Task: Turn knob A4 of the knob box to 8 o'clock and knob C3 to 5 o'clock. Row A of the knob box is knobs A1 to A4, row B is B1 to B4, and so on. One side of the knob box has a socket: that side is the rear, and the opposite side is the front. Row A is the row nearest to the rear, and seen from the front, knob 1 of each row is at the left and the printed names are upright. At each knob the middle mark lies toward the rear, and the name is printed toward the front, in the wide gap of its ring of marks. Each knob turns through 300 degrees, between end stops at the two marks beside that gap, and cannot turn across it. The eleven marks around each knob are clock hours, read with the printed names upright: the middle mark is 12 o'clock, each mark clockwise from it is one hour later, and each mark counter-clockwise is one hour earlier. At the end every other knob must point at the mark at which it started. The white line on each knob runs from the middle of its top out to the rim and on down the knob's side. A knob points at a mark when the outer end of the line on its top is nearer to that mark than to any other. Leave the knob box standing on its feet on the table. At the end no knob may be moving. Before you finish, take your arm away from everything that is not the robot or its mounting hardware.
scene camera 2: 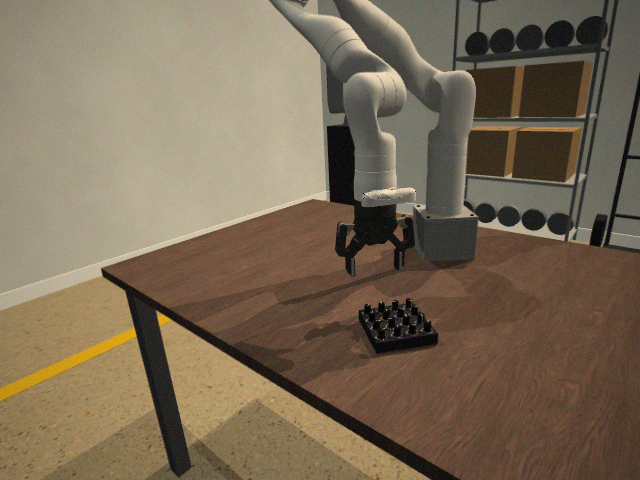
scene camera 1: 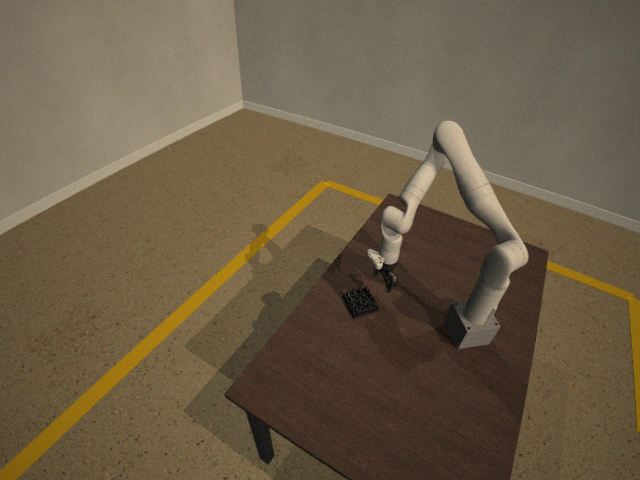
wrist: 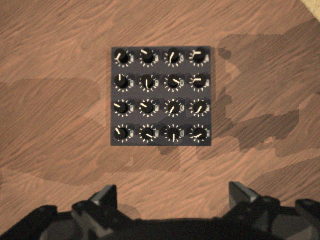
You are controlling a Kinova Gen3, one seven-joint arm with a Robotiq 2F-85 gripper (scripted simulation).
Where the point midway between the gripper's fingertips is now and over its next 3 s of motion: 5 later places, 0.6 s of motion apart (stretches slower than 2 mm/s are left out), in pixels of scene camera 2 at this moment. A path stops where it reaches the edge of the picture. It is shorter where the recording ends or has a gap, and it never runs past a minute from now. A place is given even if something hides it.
My gripper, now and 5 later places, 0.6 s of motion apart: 375, 271; 377, 273; 391, 278; 413, 284; 428, 288; 428, 294
